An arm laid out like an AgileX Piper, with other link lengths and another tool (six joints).
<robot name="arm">
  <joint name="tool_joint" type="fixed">
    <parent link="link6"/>
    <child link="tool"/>
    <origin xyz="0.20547 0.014 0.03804" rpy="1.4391 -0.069 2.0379"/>
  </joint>
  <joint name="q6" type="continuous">
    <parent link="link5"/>
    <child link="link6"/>
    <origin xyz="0.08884 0 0.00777" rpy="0 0 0"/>
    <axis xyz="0.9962 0 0.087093"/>
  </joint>
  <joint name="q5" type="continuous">
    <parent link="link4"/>
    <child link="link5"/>
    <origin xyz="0 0 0" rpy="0 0 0"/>
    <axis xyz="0 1 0"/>
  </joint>
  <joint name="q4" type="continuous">
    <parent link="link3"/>
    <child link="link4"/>
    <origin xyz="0.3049 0 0.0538" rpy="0 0 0"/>
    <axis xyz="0.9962 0 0.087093"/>
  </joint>
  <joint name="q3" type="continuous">
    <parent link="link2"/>
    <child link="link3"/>
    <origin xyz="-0.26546 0 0.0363" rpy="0 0 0"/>
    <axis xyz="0 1 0"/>
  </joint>
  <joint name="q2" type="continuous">
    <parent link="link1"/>
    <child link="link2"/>
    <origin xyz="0 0 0" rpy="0 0 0"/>
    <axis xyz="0 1 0"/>
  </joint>
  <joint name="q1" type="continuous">
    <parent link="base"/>
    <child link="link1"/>
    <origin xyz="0 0 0.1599" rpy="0 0 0"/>
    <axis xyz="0 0 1"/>
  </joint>
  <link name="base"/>
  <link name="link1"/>
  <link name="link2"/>
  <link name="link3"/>
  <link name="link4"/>
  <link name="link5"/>
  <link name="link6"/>
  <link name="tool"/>
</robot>
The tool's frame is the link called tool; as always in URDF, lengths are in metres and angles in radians. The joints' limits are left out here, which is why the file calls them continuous.
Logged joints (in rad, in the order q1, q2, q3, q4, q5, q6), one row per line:
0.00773, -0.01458, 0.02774, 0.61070, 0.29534, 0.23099
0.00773, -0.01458, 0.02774, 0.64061, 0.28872, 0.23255
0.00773, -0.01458, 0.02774, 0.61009, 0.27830, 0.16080
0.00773, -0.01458, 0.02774, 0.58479, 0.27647, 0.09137
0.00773, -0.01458, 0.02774, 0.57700, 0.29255, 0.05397
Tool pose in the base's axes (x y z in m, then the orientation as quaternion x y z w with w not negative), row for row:
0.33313, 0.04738, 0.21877, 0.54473, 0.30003, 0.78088, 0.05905
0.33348, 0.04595, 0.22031, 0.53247, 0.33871, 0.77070, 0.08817
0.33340, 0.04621, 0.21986, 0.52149, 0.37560, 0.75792, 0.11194
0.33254, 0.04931, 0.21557, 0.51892, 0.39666, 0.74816, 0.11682
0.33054, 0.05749, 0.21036, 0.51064, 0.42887, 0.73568, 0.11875
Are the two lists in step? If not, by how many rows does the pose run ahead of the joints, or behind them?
The pose runs 1 row ahead of the joints: the pose in row i belongs to the joints in row i + 1.
